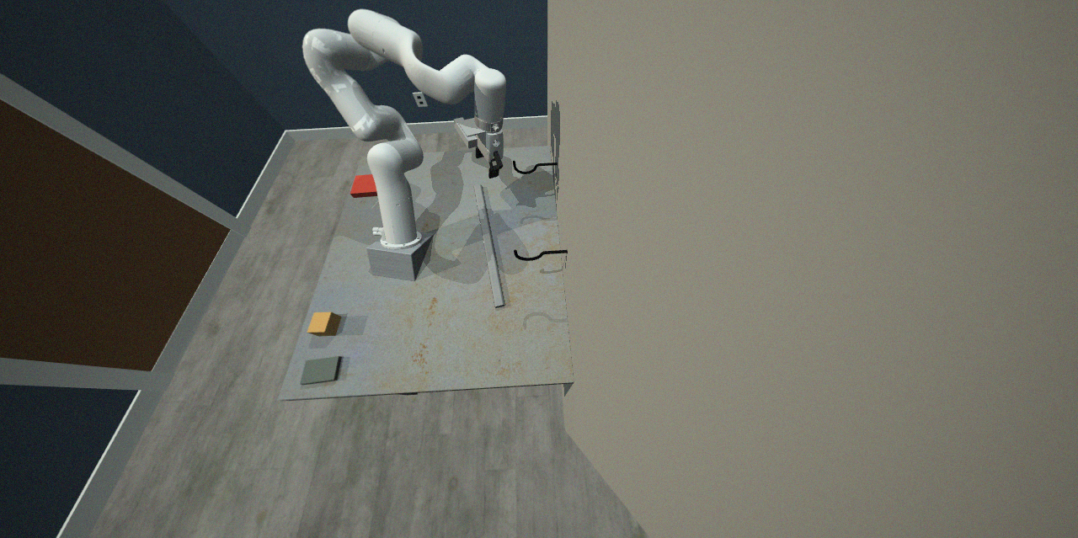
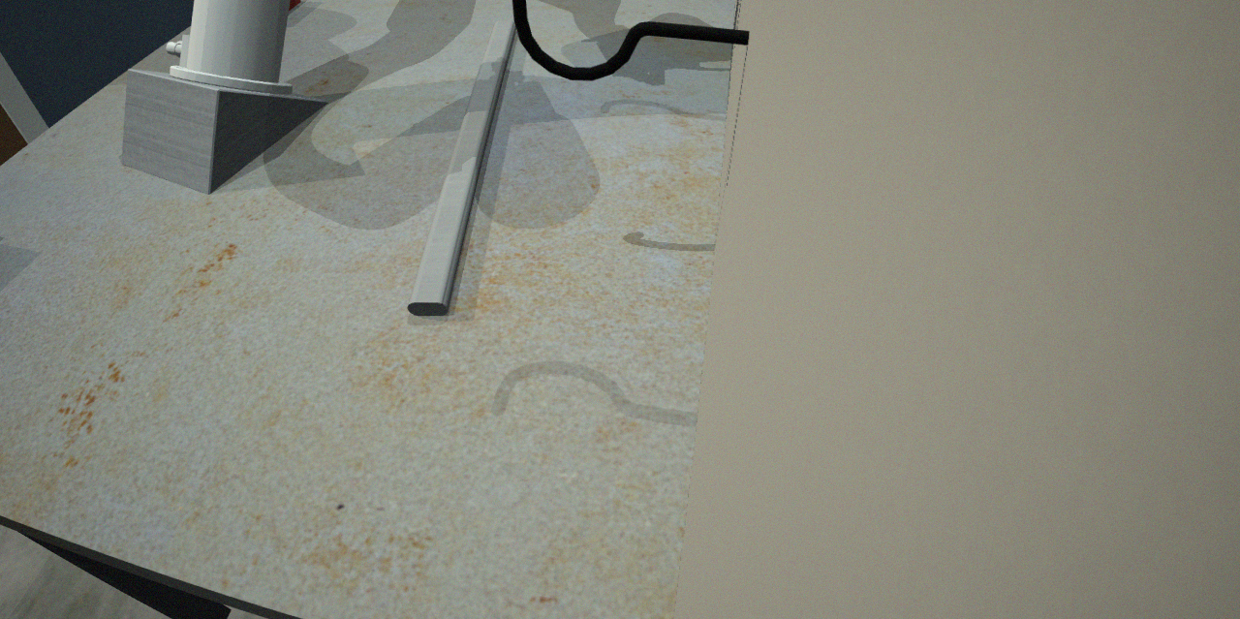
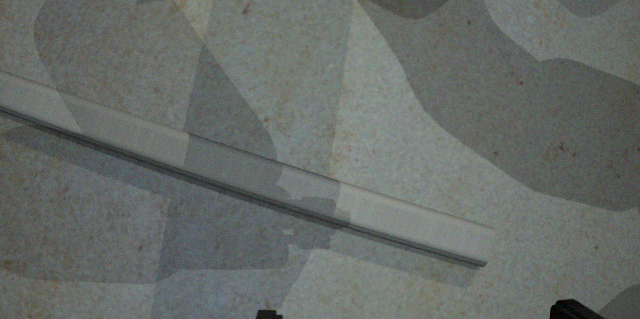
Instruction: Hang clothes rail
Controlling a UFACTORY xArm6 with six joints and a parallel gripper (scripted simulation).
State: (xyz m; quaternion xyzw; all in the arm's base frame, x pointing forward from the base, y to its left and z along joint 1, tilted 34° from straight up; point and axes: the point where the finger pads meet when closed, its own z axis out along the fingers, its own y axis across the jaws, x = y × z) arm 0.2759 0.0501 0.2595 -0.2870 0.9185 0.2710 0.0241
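Right now my hand is 1 cm past the clothes rail, 16 cm to the left of it and 20 cm above it. The rest, counted from my hand: orange block 46 cm behind, 46 cm to the right, 18 cm below; then beige wall 26 cm ahead, 14 cm to the right, 22 cm above; then red block 50 cm behind, 7 cm to the left, 19 cm below.
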